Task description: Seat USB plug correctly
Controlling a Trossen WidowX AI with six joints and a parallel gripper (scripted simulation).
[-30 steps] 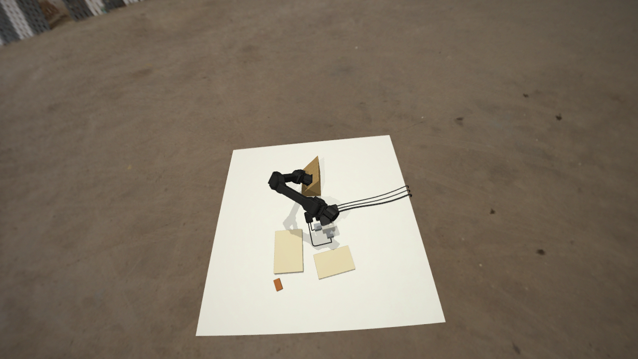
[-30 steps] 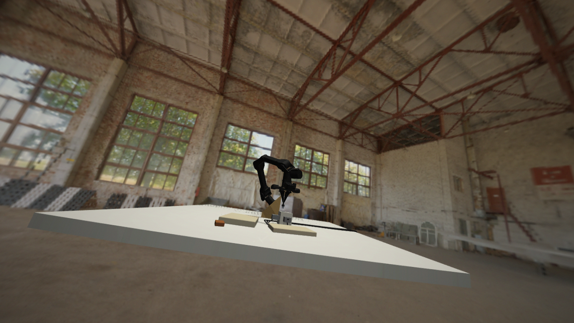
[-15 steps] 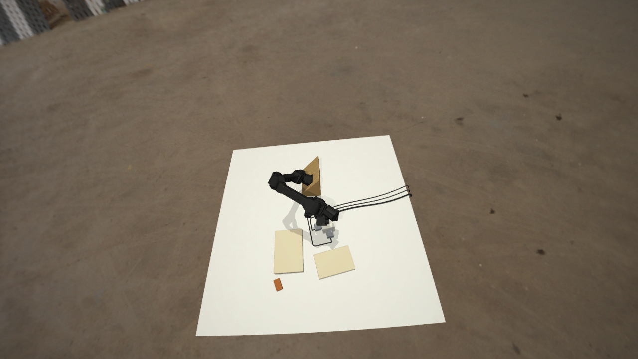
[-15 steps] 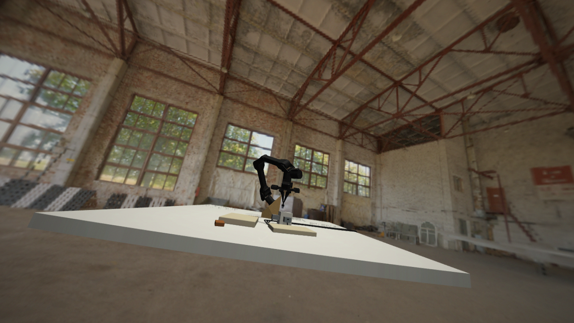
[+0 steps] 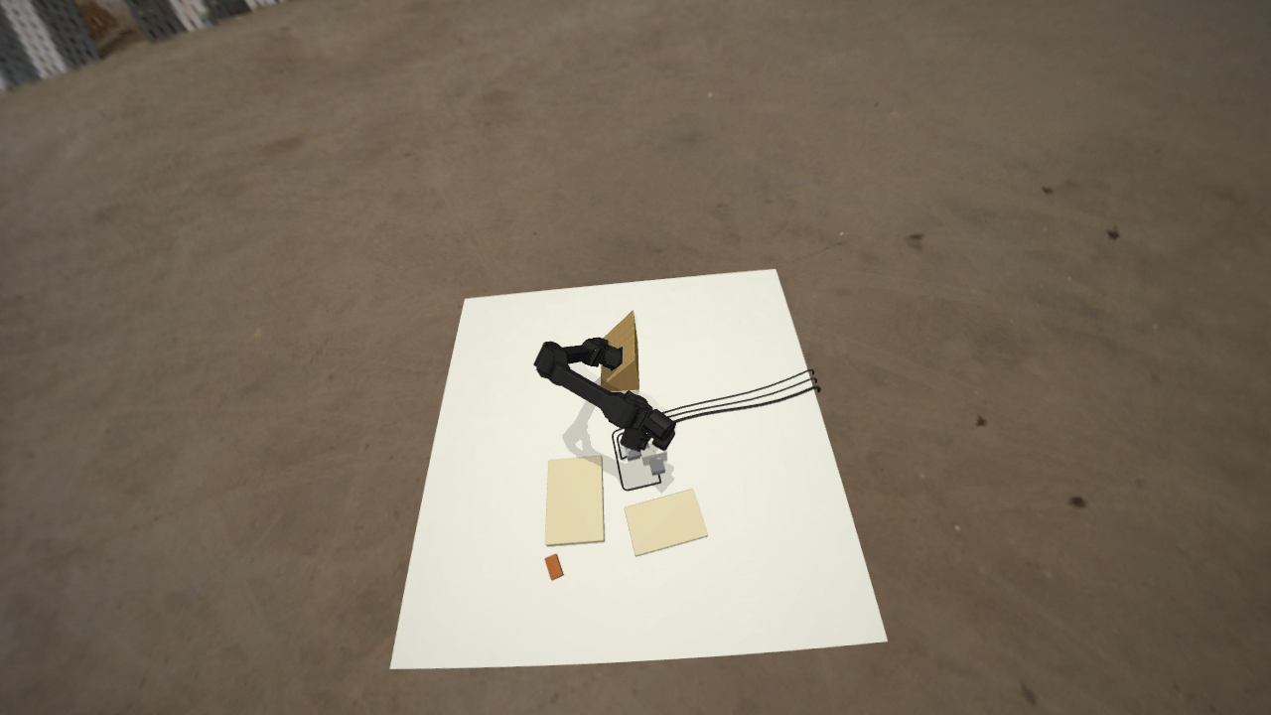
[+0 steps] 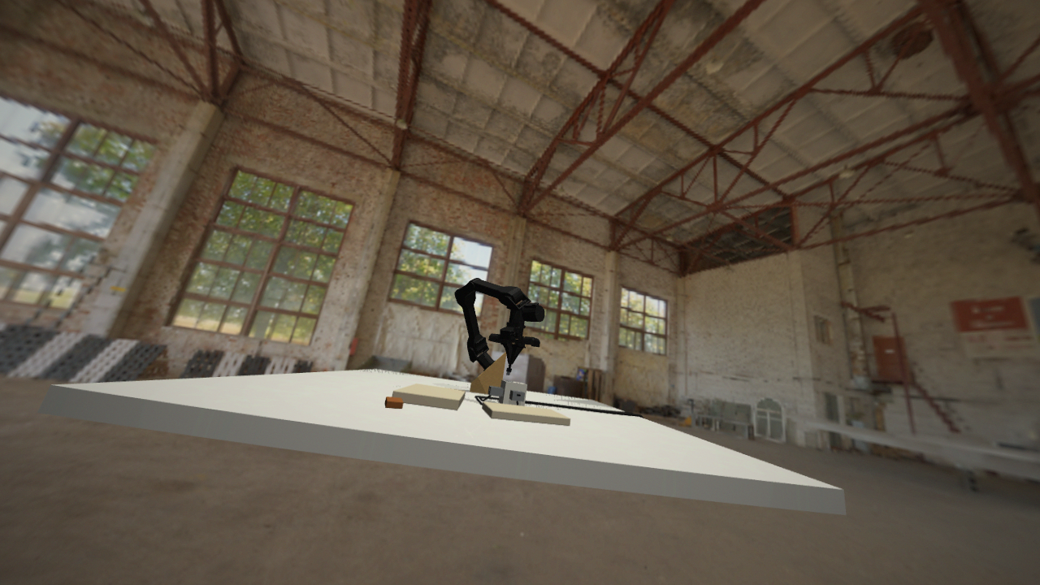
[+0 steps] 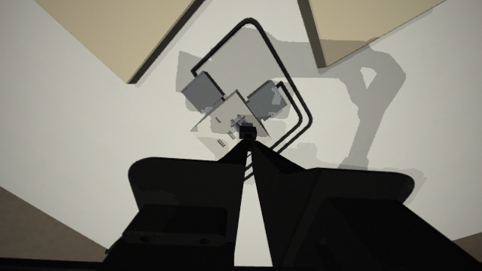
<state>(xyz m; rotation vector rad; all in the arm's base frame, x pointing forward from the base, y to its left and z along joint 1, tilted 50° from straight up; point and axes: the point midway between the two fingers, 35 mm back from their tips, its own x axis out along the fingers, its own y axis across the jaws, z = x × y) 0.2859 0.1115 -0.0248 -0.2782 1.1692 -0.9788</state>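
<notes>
Right now the black USB plug is 20 mm below my gripper tip. From my gripper tip the other things lie so: orange block 340 mm ahead, 260 mm to the right, 130 mm below.
</notes>
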